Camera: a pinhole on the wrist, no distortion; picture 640 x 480 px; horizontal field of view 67.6 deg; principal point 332.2 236.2 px. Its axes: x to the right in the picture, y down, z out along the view. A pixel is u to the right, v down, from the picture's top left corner.
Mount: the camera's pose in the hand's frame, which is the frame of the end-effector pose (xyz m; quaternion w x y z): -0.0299 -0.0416 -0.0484 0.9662 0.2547 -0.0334 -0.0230
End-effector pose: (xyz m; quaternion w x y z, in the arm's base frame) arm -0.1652 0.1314 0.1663 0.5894 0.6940 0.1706 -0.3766
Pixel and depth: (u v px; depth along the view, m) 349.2 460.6 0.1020
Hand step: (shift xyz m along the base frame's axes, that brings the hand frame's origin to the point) -0.0763 -0.0414 -0.0123
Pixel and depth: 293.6 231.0 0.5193
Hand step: -0.4045 -0.2793 -0.1339
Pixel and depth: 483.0 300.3 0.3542
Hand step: -0.1792 -0.2399 -0.1714
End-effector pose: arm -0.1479 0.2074 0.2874 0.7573 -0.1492 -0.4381 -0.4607
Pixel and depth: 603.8 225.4 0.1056
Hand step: -0.1018 -0.0365 0.0257
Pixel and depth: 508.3 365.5 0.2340
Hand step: -0.1810 0.0407 0.1219
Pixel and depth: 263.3 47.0 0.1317
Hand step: -0.1567 -0.0210 -0.0526
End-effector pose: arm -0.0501 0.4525 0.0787 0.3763 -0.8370 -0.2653 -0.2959
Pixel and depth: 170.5 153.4 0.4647
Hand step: -0.2826 0.3819 -0.1661
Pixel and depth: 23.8 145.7 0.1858
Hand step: -0.1902 0.1236 -0.0889
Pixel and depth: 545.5 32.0 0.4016
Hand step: -0.1218 0.4318 0.1455
